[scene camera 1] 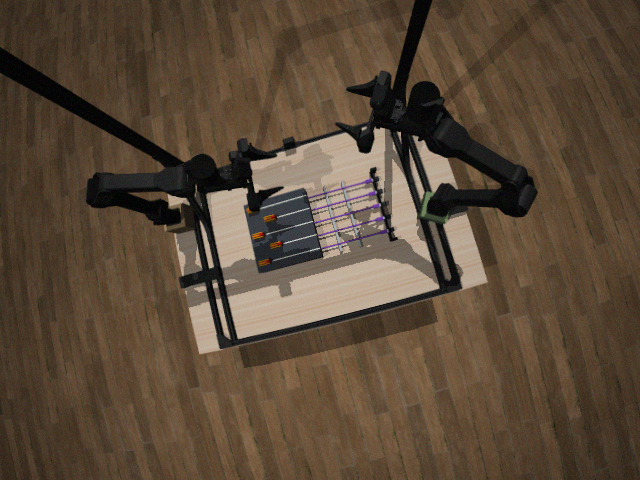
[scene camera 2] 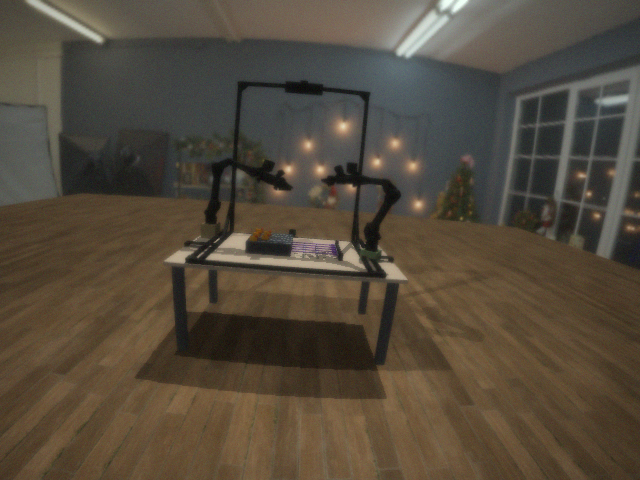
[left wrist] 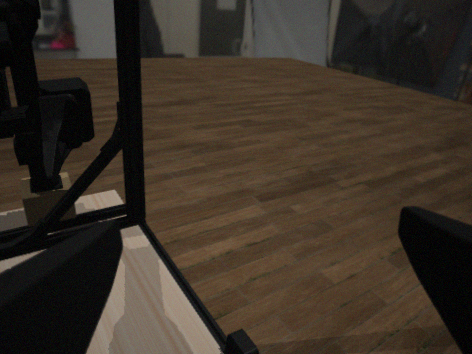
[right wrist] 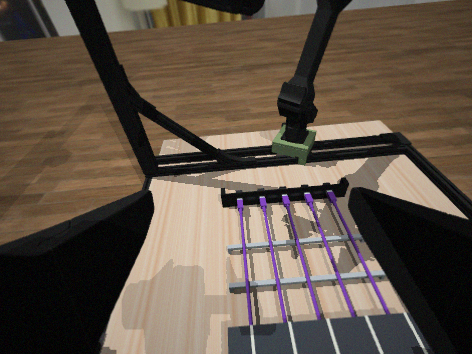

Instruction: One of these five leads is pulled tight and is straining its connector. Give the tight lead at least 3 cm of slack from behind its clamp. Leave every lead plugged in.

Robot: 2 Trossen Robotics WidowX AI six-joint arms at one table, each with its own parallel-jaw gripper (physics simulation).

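Five purple leads run from the dark block to plugs in the black connector strip. All look straight; I cannot tell which is tight. White lines cross the block to orange-red clamps at staggered positions. My right gripper is open and empty, high above the block's upper-left part, partly hiding the uppermost clamp in scene camera 1. My left gripper is open and empty, high near the table's upper edge, away from the leads.
Two grey bars cross beneath the leads between block and strip. Black frame rails border the table, with uprights near each arm. A small black block sits on the upper rail. The left arm's base is green.
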